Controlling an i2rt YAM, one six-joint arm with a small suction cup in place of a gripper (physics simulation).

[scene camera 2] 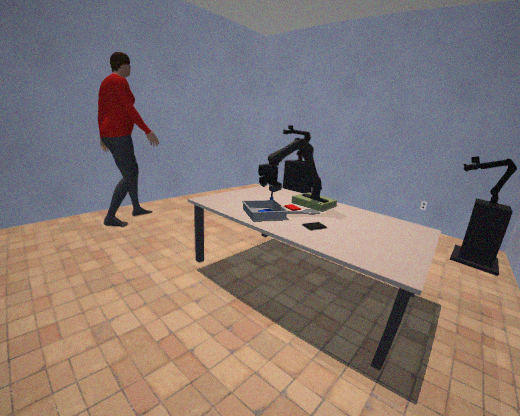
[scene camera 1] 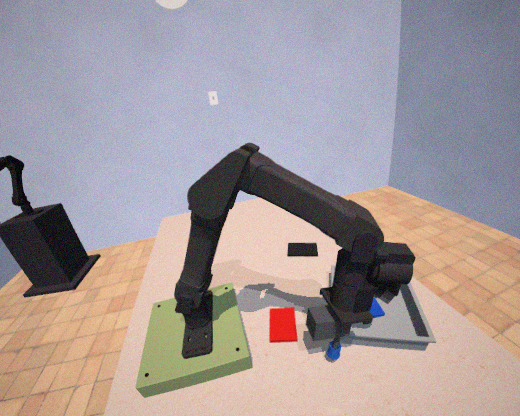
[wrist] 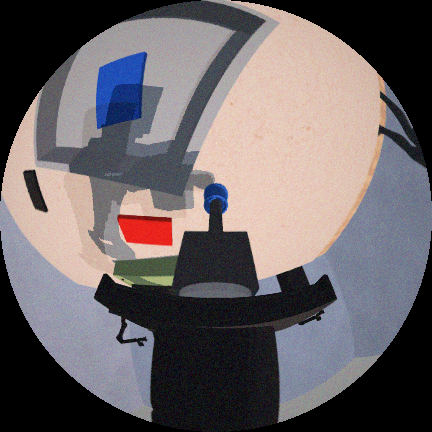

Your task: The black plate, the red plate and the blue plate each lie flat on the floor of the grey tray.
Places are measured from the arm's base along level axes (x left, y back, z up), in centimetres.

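Where they show: end effector, tool point: (scene camera 2: 271,200) (scene camera 1: 333,353) (wrist: 215,193); arm's base, origin of the base link: (scene camera 2: 314,198) (scene camera 1: 199,321) (wrist: 164,288).
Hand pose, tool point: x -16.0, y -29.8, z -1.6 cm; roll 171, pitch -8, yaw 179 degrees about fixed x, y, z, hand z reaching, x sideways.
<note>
Things, the pixels of their top centre, and the offset from my tool point.
- blue plate, middle of its top: (wrist: 115,88) (scene camera 1: 364,307) (scene camera 2: 266,210) dx +10.0, dy -14.8, dz -1.9 cm
- grey tray, middle of its top: (scene camera 1: 374,296) (scene camera 2: 264,205) dx +9.9, dy -17.0, dz +1.8 cm
- red plate, middle of its top: (wrist: 145,233) (scene camera 1: 282,323) (scene camera 2: 292,206) dx +12.7, dy +8.3, dz -2.2 cm
- black plate, middle of its top: (wrist: 32,192) (scene camera 1: 302,248) (scene camera 2: 314,225) dx +43.0, dy -8.6, dz -2.3 cm
The blue plate (scene camera 1: 376,309) (scene camera 2: 265,211) (wrist: 119,90) lies flat on the floor of the grey tray (scene camera 1: 387,342) (scene camera 2: 267,217) (wrist: 212,80); the arm partly covers it in scene camera 1. The red plate (scene camera 1: 283,325) (scene camera 2: 292,207) (wrist: 147,230) lies flat on the table between the tray and the green base. The black plate (scene camera 1: 302,249) (scene camera 2: 314,226) (wrist: 35,191) lies flat on the table, farther from the base. My gripper, a blue suction cup (scene camera 1: 333,352) (scene camera 2: 271,199) (wrist: 216,196), is open with nothing on it. It hangs above the table beside the tray, outside its wall.
The green base block (scene camera 1: 165,345) (scene camera 2: 320,204) (wrist: 145,265) carries the arm. Tray walls stand up around the blue plate. A person in a red top (scene camera 2: 117,107) stands on the floor beyond the table. Dark pedestals with other arms stand off the table.
</note>
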